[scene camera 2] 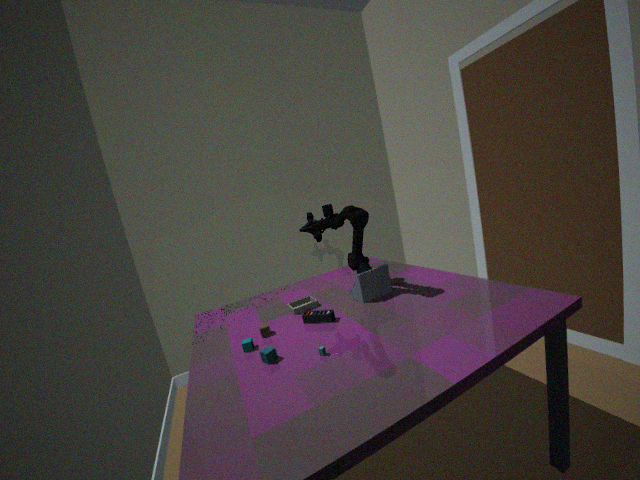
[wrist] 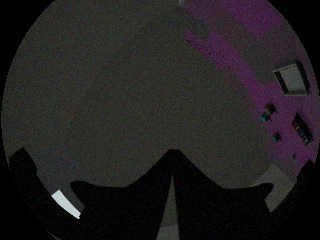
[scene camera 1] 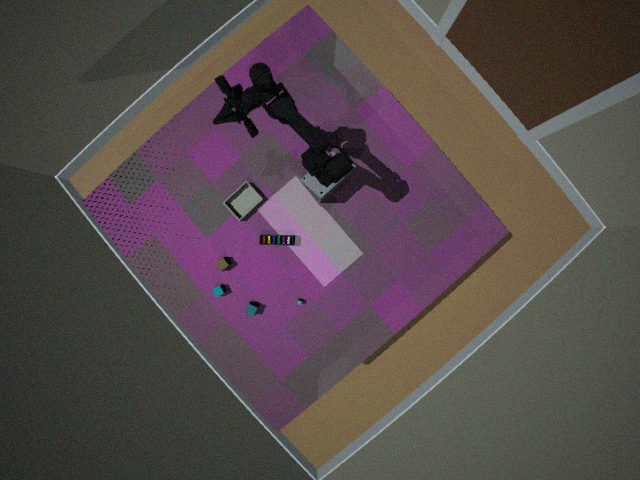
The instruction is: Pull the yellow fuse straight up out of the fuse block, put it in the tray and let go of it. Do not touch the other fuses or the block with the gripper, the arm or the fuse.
The gripper is shut and holds nothing. Further things: a pale tray.
The gripper is seen too in the wrist view.
